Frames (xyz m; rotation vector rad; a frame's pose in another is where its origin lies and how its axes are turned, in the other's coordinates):
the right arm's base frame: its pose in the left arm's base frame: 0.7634 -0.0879 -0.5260 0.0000 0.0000 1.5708
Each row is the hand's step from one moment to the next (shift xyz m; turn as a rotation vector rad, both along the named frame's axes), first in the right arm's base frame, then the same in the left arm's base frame.
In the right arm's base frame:
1: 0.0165 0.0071 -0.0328 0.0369 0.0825 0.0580
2: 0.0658 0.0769 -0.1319 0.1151 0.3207 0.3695
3: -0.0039 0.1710 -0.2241 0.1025 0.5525 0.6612
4: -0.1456 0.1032 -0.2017 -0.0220 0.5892 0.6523
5: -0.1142 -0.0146 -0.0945 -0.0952 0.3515 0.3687
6: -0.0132 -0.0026 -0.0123 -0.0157 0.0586 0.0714
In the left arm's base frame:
1: -0.0071 0.0165 -0.0328 -0.0825 0.0369 0.0580
2: -0.0769 0.0658 -0.1319 -0.3207 0.1151 0.3695
3: -0.1710 -0.0039 -0.2241 -0.5525 0.1025 0.6612
4: -0.1032 -0.1456 -0.2017 -0.5892 -0.0220 0.6523
5: 0.0146 -0.1142 -0.0945 -0.3515 -0.0952 0.3687
6: 0.0026 -0.0132 -0.0123 -0.0586 -0.0157 0.0714

